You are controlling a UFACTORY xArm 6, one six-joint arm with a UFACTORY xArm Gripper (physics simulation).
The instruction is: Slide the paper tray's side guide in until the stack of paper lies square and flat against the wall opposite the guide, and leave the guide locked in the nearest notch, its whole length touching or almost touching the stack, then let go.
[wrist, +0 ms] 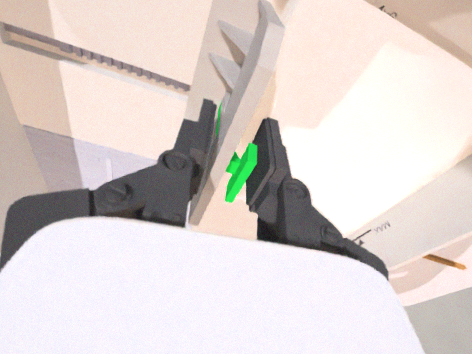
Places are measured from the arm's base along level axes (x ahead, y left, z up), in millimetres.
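Where they show: gripper, between the fingertips: [232,130].
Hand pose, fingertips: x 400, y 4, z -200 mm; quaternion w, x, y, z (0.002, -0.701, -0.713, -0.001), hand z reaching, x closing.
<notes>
Each offset is from my fingertips to the centre of the thing. "spot": to the spot under its first point.
In the wrist view the grey side guide @[spot: 6 mm right, 40 mm back, 32 mm up] [251,87] stands upright on the beige paper tray @[5 mm left, 35 mm ahead, 1 mm up] [126,110], with triangular ribs on its left face. A green latch tab @[5 mm left, 3 mm ahead, 29 mm up] [239,171] sticks out on its right side, and a sliver of green shows on its left. My gripper [232,130] straddles the guide, one dark finger on each side. The fingers stand slightly apart from it, with a gap beside the green tab. The white paper stack @[77 mm left, 36 mm ahead, 17 mm down] [381,126] lies to the right of the guide, reaching the far tray wall [419,228], which bears a MAX mark. Whether the guide touches the stack is hidden.
A toothed notch rail @[spot: 78 mm right, 4 mm ahead, 41 mm down] [114,64] runs across the tray floor at the upper left, up to the guide. A thin brown stick @[415 mm left, 160 mm ahead, 44 mm down] [444,262] shows at the right edge beyond the tray wall. My white wrist housing fills the lower part of the view.
</notes>
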